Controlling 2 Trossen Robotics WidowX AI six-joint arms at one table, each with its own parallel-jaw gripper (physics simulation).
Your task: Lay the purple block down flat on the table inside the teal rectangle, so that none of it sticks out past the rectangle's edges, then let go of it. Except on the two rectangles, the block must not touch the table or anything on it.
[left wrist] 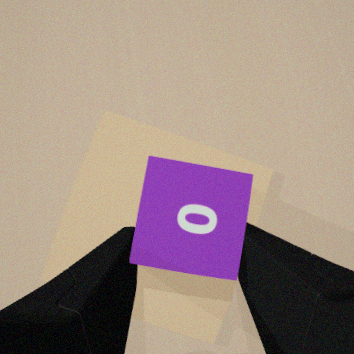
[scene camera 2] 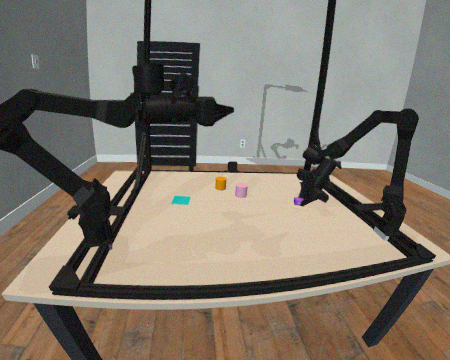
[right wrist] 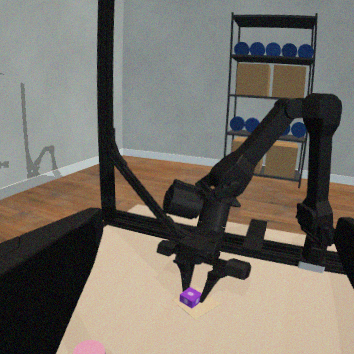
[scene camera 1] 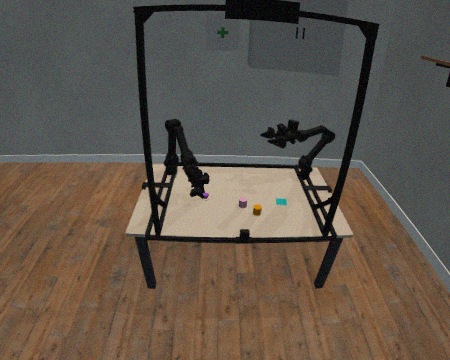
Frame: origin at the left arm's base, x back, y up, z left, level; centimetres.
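Where they show: left gripper, fingertip midpoint: (left wrist: 183, 235) (scene camera 2: 299, 203) (right wrist: 192, 298) (scene camera 1: 204, 196); right gripper, fingertip midpoint: (scene camera 2: 225, 108) (right wrist: 222, 225) (scene camera 1: 263, 137); left arm's base, origin of the base link: (scene camera 2: 387, 230) (right wrist: 312, 257) (scene camera 1: 171, 172); right arm's base, origin of the base link: (scene camera 2: 98, 238) (scene camera 1: 304, 177).
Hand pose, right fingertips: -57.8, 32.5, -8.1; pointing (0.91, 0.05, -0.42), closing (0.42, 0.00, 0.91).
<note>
Each offset is from my right fingertips to the top centre of the thing, as dx, dy, dz. "pt": to the spot under its first point. Level surfaces: height alone.
The purple block @(+32.0, -32.5, -14.0) (scene camera 1: 206, 195) (scene camera 2: 298, 201) (left wrist: 191, 218) (right wrist: 190, 297) lies flat on a pale tan rectangle @(pt +30.3, -34.3, -11.1) (left wrist: 105, 175) (right wrist: 204, 309) at the table's left side in scene camera 1. My left gripper (scene camera 1: 201, 194) (scene camera 2: 303, 201) (right wrist: 192, 298) is down at the table, and its two black fingers press against opposite sides of the block. The teal rectangle @(pt -13.6, -34.3, -13.2) (scene camera 1: 281, 201) (scene camera 2: 181, 200) lies bare on the far side of the table from the block. My right gripper (scene camera 1: 265, 138) (scene camera 2: 228, 110) is open and empty, high above the table.
A pink cylinder @(+9.5, -29.8, -19.8) (scene camera 1: 243, 202) (scene camera 2: 241, 190) (right wrist: 89, 347) and an orange cylinder @(+1.4, -29.9, -26.0) (scene camera 1: 257, 209) (scene camera 2: 221, 183) stand between the block and the teal rectangle. Black frame rails edge the table @(dy -34.4) (scene camera 2: 223, 250). A shelf rack (right wrist: 230, 88) stands beyond the table.
</note>
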